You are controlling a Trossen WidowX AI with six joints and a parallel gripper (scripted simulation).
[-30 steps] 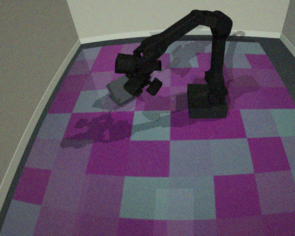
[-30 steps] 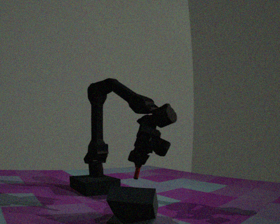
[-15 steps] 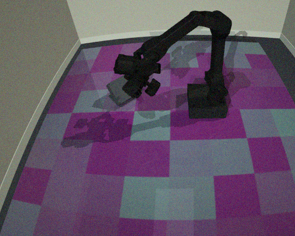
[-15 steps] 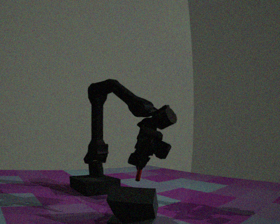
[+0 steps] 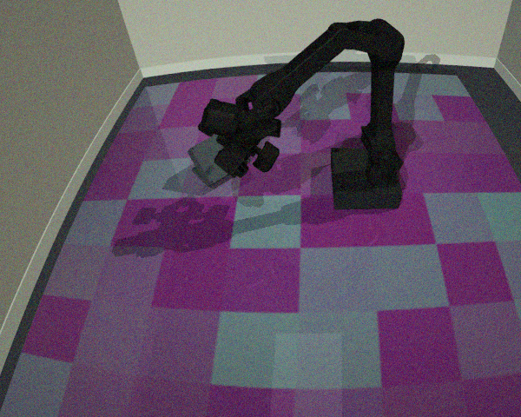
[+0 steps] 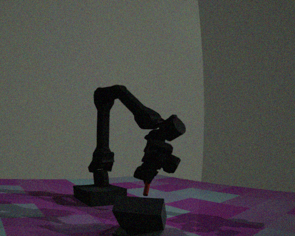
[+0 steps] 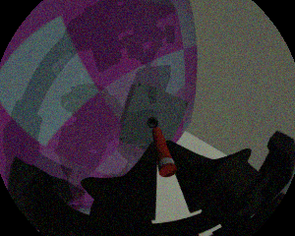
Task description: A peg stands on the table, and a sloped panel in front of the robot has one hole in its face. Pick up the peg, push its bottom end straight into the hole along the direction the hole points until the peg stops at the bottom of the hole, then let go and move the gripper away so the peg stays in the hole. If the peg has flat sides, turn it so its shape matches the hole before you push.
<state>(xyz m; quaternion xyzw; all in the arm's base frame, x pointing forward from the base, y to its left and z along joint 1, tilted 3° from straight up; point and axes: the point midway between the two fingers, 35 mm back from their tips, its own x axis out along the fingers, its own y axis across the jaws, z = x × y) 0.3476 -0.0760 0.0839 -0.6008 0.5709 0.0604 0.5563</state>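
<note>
The grey sloped panel lies 4 cm ahead of my gripper tip, 7 cm to the right of it and 8 cm below it. From my gripper tip the other things lie so: red peg 1 cm behind, 1 cm to the left, 1 cm above.
</note>
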